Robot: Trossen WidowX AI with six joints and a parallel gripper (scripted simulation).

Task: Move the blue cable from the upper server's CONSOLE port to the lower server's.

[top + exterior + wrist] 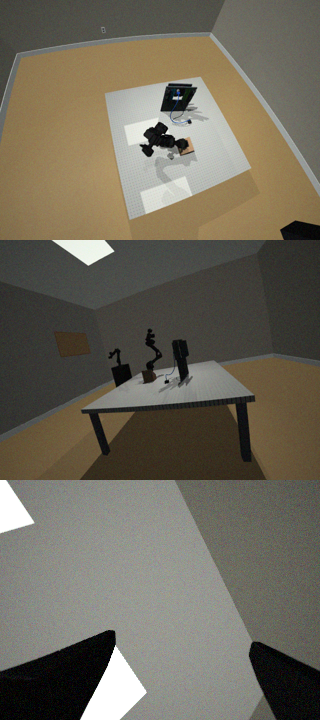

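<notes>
Now: gripper tip 49 cm short of the cable plug, 39 cm to the left of it and 31 cm above it. Round my gripper tip: black piece (65 cm below, 56 cm to the right, 31 cm ahead).
</notes>
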